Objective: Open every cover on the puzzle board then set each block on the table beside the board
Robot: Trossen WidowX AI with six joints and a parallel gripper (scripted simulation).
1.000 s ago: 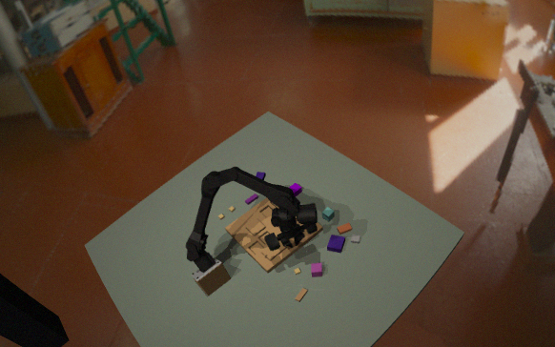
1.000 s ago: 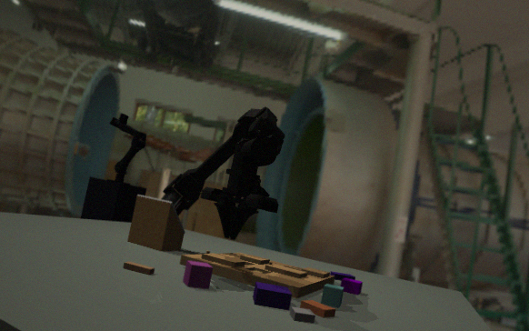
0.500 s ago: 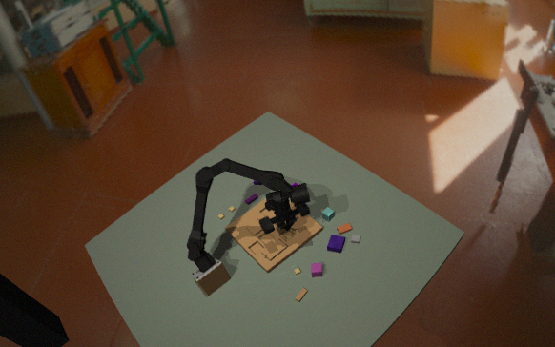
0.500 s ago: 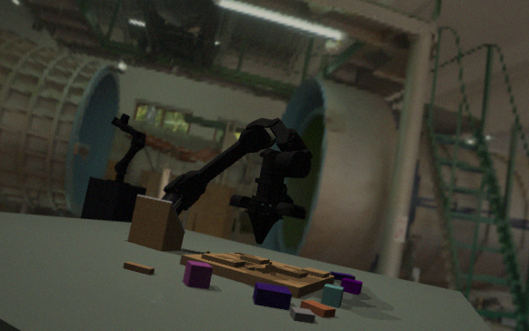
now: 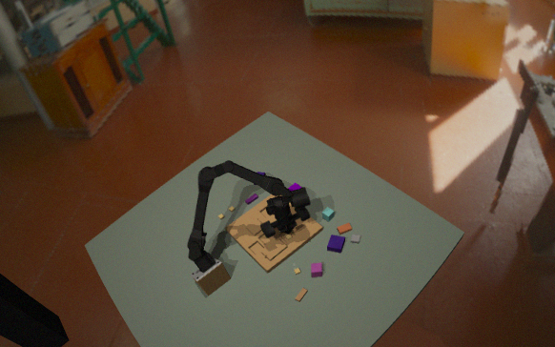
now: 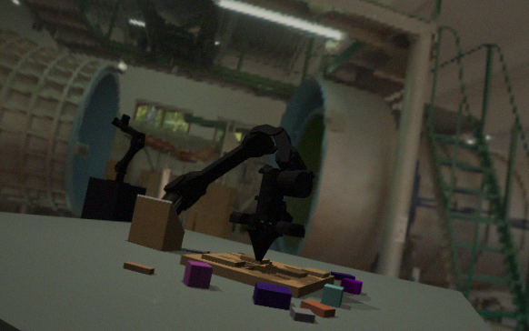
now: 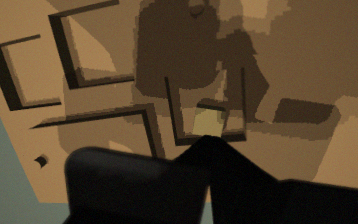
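My gripper tip is now 40 mm past the magenta block, 200 mm to the left of it and 20 mm above it. The rest, counted from my gripper tip: teal block 190 mm ahead, 40 mm to the right, 30 mm below; then violet block 200 mm ahead, 160 mm to the left, 30 mm below; then orange block 180 mm ahead, 140 mm to the right, 40 mm below.
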